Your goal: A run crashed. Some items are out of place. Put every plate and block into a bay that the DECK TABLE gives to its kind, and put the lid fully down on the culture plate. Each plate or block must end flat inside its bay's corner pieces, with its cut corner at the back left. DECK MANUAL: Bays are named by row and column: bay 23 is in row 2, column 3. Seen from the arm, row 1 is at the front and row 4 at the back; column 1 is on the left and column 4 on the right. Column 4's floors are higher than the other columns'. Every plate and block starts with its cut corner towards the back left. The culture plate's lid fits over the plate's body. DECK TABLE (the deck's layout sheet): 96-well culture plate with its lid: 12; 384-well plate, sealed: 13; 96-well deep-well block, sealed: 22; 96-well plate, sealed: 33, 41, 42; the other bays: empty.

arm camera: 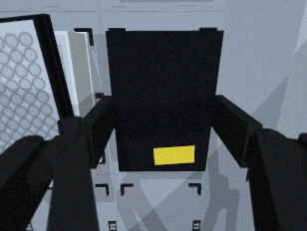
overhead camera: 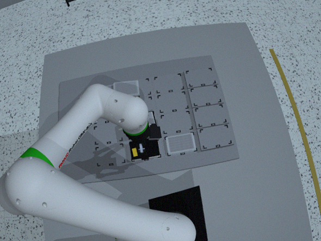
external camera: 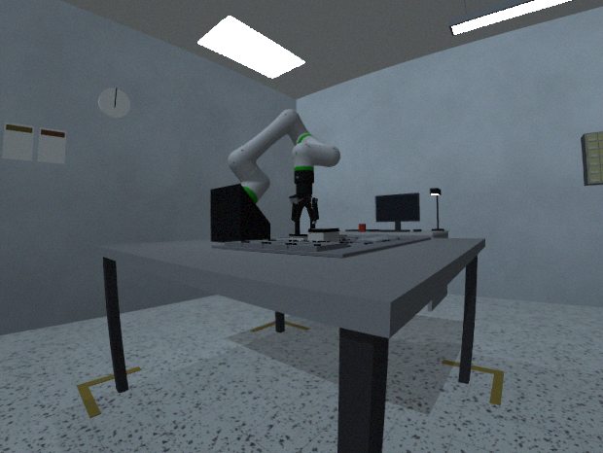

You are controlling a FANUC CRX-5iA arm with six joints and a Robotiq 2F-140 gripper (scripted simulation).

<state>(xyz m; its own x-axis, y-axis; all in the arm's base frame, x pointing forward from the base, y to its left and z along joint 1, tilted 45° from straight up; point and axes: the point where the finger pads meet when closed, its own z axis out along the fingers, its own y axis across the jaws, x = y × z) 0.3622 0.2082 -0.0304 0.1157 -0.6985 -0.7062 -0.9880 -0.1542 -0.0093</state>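
Now: hand 20 mm above the black lid. Round my hand: culture plate 40 mm below; then deep-well block 110 mm ahead, 10 mm to the left, 30 mm below; then dark-sided plate 110 mm ahead, 10 mm to the left.
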